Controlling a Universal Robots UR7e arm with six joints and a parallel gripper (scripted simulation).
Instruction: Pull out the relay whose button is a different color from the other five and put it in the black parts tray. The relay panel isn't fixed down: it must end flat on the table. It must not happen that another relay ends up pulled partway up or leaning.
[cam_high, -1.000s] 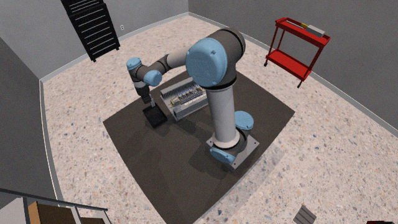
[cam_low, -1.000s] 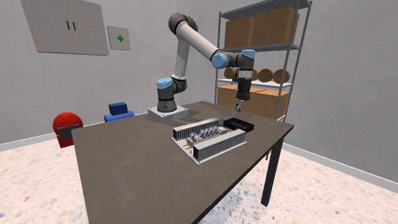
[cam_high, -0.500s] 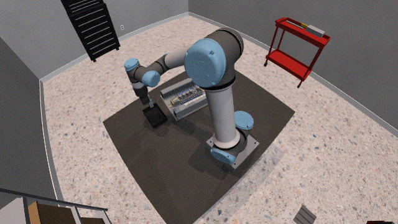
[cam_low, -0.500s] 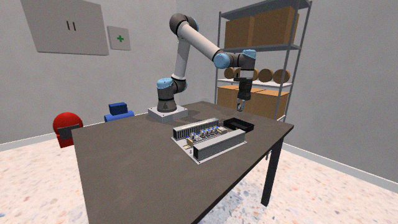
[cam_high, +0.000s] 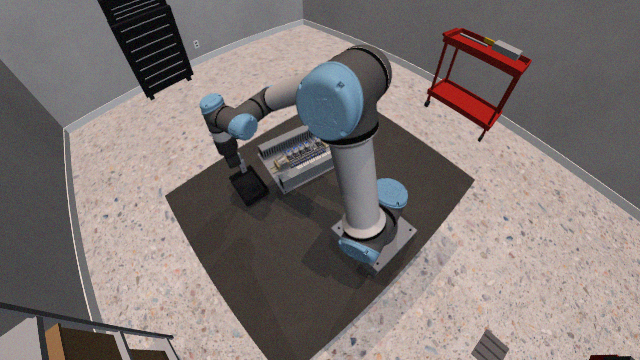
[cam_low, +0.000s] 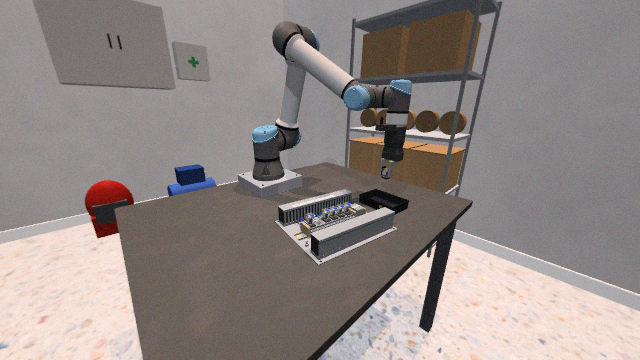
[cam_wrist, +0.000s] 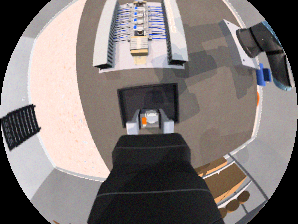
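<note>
My gripper is now 130 mm above the black parts tray. Round my hand: relay panel (40 mm behind, 270 mm to the right, 110 mm below); relay (10 mm below).
</note>
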